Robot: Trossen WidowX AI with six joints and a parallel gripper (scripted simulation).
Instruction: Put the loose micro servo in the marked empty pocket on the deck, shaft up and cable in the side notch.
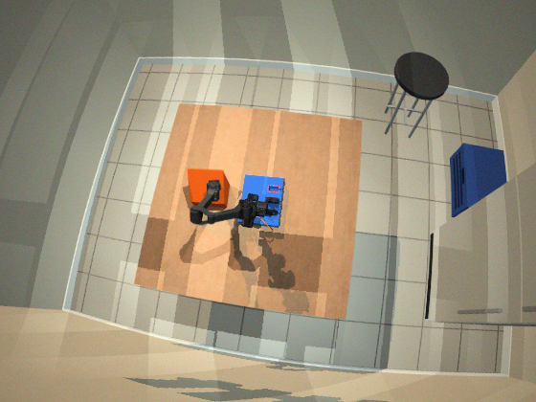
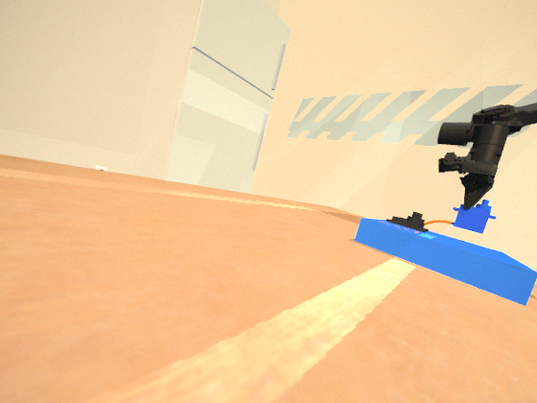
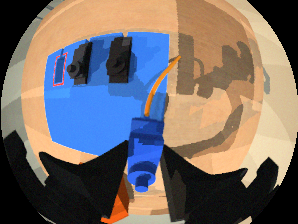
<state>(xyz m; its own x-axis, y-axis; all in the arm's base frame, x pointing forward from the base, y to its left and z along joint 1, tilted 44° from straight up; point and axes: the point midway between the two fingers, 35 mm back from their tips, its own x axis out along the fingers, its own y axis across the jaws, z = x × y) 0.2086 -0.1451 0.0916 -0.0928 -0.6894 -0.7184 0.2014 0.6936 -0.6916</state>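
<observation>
My gripper tip is 10 mm short of the blue deck, 120 mm to the right of it and 100 mm above it.
</observation>
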